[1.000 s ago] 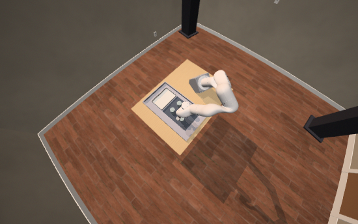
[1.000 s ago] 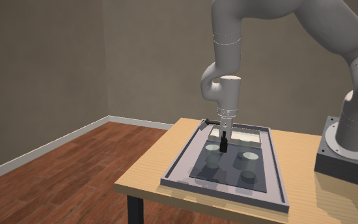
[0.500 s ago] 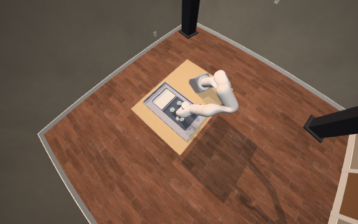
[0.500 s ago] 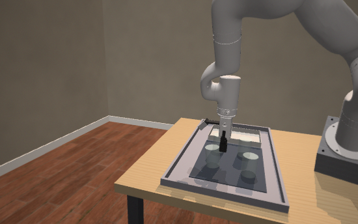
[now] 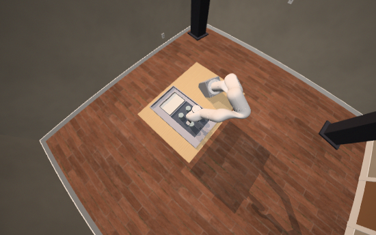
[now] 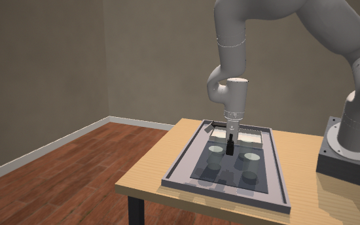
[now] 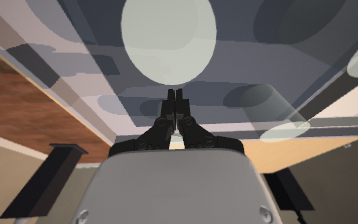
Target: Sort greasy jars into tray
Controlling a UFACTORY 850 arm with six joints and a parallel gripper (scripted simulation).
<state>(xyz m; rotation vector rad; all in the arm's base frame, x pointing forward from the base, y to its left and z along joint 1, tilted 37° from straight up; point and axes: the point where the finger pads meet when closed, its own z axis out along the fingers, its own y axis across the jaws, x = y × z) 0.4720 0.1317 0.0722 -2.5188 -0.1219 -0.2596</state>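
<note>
Right now my hand is 80 mm to the left of the dark drying mat and 90 mm above it. Also, from my hand: cream tray 50 mm ahead, 400 mm to the right, 90 mm below.
</note>
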